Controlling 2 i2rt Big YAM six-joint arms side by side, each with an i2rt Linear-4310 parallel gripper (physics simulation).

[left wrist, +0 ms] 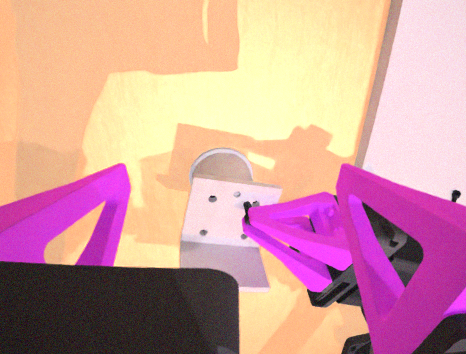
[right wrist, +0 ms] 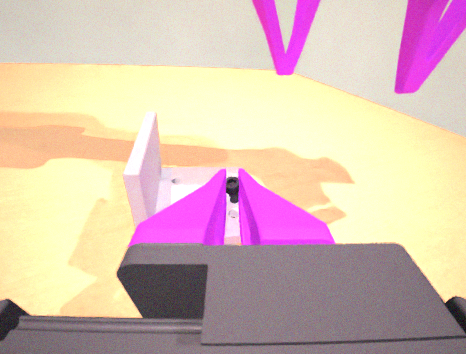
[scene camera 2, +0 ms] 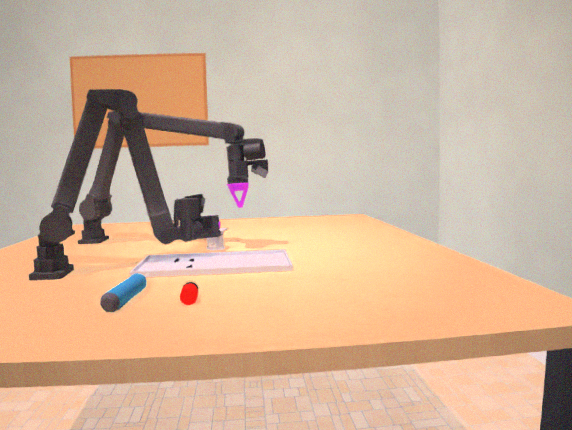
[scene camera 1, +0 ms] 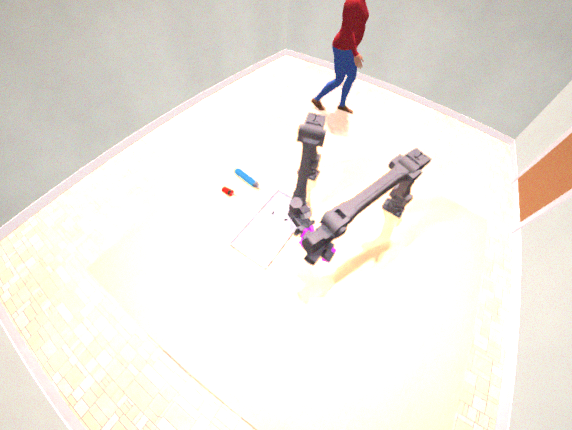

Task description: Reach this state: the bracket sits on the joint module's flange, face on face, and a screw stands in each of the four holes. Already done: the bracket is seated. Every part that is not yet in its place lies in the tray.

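Seen in the pictures: left gripper, fingertip midpoint: [left wrist: 233,175] [right wrist: 329,81] [scene camera 2: 240,206]; right gripper, fingertip midpoint: [left wrist: 246,219] [right wrist: 232,177] [scene camera 2: 218,223]; left arm's base, origin of the base link: [scene camera 2: 93,241] [scene camera 1: 392,208]; right arm's base, origin of the base link: [left wrist: 370,341] [scene camera 2: 52,274].
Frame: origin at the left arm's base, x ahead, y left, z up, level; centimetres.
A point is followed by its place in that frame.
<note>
The bracket [left wrist: 220,215] {x 50.6, y -22.0, z 6.6 cm} [right wrist: 145,170] {x 46.9, y -24.3, z 10.3 cm} sits on the joint module [left wrist: 225,166] {x 53.1, y -22.8, z 3.1 cm} [scene camera 2: 215,243] {x 50.6, y -25.6, z 2.3 cm}, its upright leg at the left in the right wrist view. The holes visible in its plate look empty. My right gripper [right wrist: 232,177] {x 51.7, y -23.7, z 8.6 cm} [left wrist: 246,219] {x 51.7, y -23.7, z 8.6 cm} is shut on a black screw [right wrist: 232,186] {x 51.4, y -24.5, z 8.6 cm} [left wrist: 247,207] {x 52.1, y -24.0, z 7.5 cm}, held head up over the plate, near a hole. Whether its tip touches is unclear. My left gripper [left wrist: 233,175] {x 59.0, y -21.7, z 13.9 cm} [right wrist: 329,81] {x 59.0, y -21.7, z 13.9 cm} [scene camera 2: 240,205] {x 59.0, y -21.7, z 13.9 cm} is open and empty, above the bracket. Three black screws [scene camera 2: 189,266] {x 46.4, y -52.8, z 0.9 cm} lie in the tray [scene camera 2: 250,271] {x 63.1, y -58.5, z 0.3 cm} [left wrist: 425,75] {x 60.9, y -41.7, z 0.4 cm}.
A blue cylinder [scene camera 1: 246,178] {x 38.6, y -77.9, z 3.7 cm} [scene camera 2: 125,292] {x 38.7, y -84.1, z 3.0 cm} with a dark end and a short red cylinder [scene camera 1: 227,191] {x 51.8, y -80.3, z 2.9 cm} [scene camera 2: 189,294] {x 51.6, y -84.0, z 2.2 cm} lie on the table [scene camera 2: 350,310] {x 82.8, y -91.3, z 0.0 cm} beside the tray. The two arms are close together at the bracket. A person [scene camera 1: 345,60] stands behind the arms in scene camera 1.
</note>
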